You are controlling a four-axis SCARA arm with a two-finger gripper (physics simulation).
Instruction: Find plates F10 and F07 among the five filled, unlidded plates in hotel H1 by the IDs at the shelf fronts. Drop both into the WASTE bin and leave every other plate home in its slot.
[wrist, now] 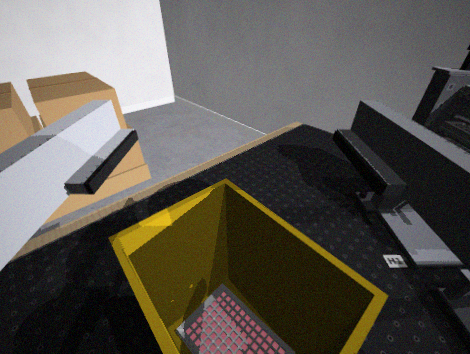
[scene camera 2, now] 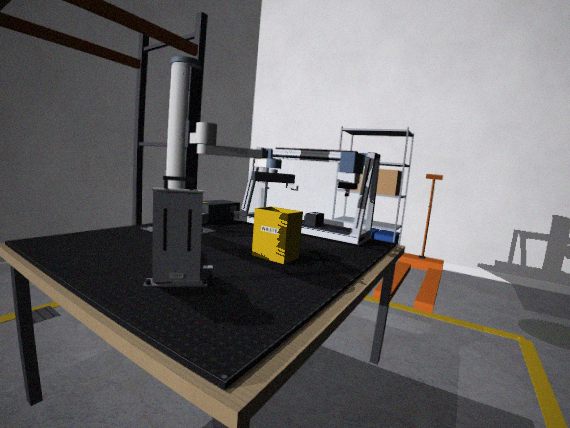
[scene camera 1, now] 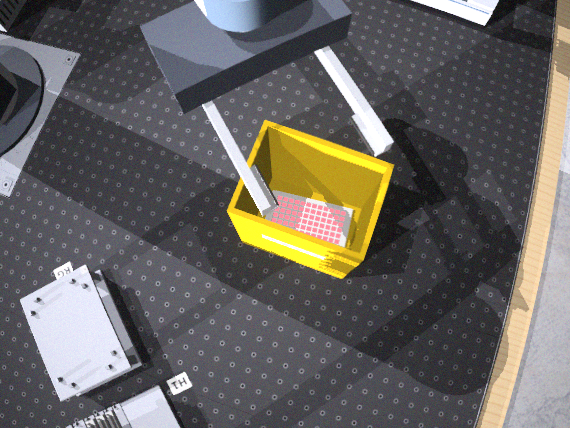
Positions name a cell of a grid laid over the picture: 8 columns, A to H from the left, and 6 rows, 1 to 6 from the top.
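Note:
Scene camera 1 gives me my gripper (scene camera 1: E3) along with a plate F10 (scene camera 1: E4), and in the wrist view you'd see my gripper too, at (wrist: E3).

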